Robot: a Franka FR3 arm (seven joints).
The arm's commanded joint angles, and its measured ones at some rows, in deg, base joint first. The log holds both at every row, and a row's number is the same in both.
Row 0, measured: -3.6 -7.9 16.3 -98.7 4.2 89.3 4.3
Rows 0 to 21, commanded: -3.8 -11.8 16.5 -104.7 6.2 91.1 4.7; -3.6 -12.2 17.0 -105.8 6.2 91.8 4.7; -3.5 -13.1 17.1 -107.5 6.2 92.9 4.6; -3.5 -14.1 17.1 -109.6 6.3 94.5 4.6; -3.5 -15.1 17.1 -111.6 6.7 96.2 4.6; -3.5 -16.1 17.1 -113.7 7.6 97.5 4.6; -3.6 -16.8 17.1 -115.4 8.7 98.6 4.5; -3.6 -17.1 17.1 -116.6 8.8 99.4 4.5; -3.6 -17.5 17.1 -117.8 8.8 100.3 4.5; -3.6 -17.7 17.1 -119.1 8.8 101.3 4.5; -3.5 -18.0 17.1 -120.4 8.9 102.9 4.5; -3.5 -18.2 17.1 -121.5 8.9 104.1 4.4; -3.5 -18.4 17.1 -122.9 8.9 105.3 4.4; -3.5 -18.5 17.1 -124.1 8.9 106.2 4.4; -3.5 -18.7 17.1 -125.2 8.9 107.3 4.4; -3.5 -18.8 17.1 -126.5 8.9 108.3 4.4; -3.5 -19.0 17.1 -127.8 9.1 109.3 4.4; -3.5 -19.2 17.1 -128.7 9.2 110.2 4.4; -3.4 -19.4 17.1 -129.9 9.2 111.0 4.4; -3.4 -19.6 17.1 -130.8 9.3 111.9 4.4; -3.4 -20.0 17.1 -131.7 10.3 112.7 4.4; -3.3 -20.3 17.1 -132.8 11.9 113.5 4.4
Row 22, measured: -3.4 -17.0 17.0 -127.9 8.2 110.1 4.3
